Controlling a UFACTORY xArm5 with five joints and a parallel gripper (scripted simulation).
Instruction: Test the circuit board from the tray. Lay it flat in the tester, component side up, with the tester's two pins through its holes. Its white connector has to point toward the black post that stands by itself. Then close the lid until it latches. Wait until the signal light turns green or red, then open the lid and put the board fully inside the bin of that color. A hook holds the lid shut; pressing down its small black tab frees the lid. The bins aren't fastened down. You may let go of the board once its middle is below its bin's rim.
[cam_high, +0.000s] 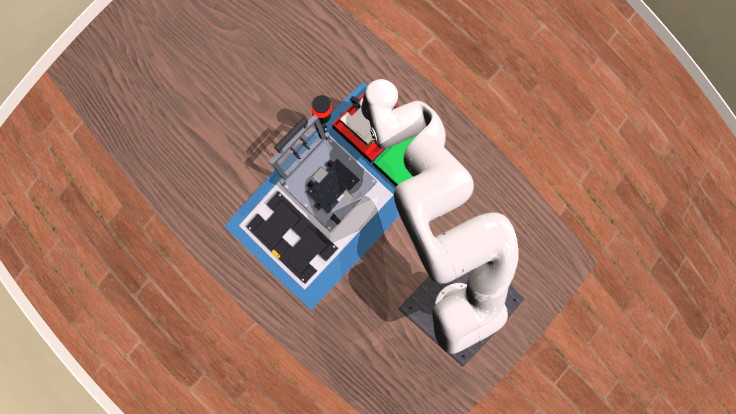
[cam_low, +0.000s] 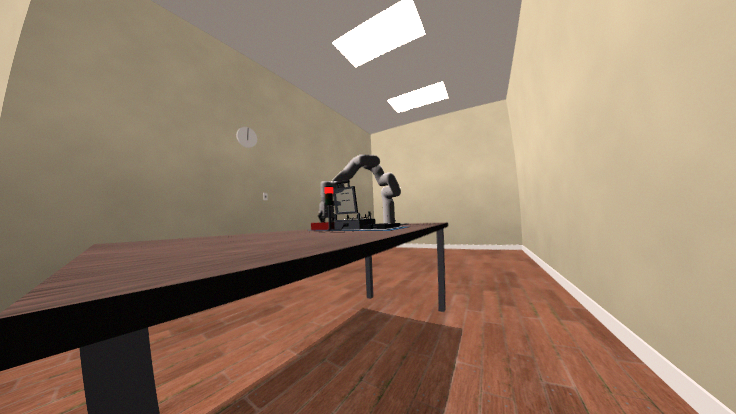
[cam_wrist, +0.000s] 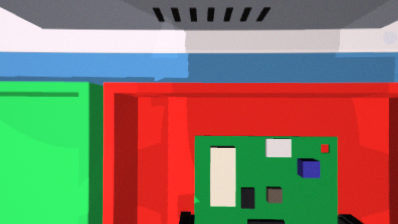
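Right now my hand is 10 mm above the red bin. From my hand the other things lie so: green bin (150 mm behind, 10 mm below); green circuit board (10 mm below); tester lid (200 mm to the left, 160 mm above, 70 mm ahead).
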